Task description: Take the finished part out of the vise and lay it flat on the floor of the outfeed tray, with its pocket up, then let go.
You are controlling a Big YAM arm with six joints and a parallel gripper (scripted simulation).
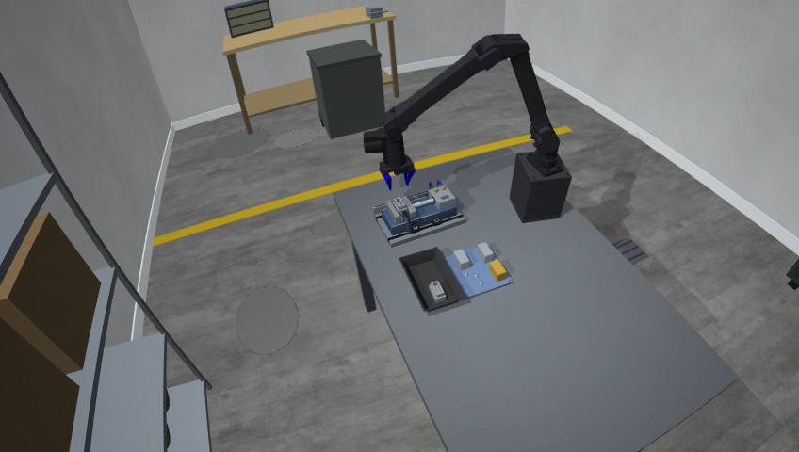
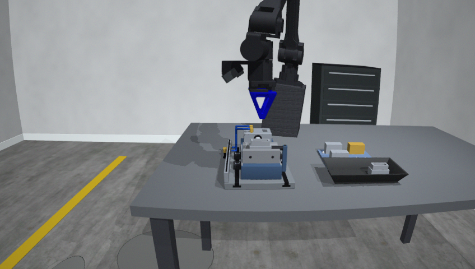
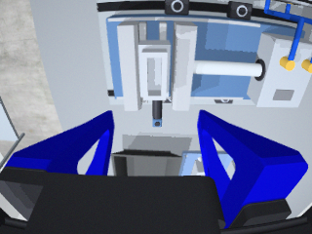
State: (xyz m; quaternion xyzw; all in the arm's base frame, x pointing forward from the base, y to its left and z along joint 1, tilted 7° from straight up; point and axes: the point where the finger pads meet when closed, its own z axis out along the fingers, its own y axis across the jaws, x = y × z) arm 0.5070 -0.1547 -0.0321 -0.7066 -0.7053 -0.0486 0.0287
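My hand is 15 cm above the blue vise and 7 cm past it. Also, from my hand: yellow block: 37 cm to the left, 19 cm behind, 16 cm below; then blue plate: 32 cm to the left, 19 cm below, 14 cm behind.
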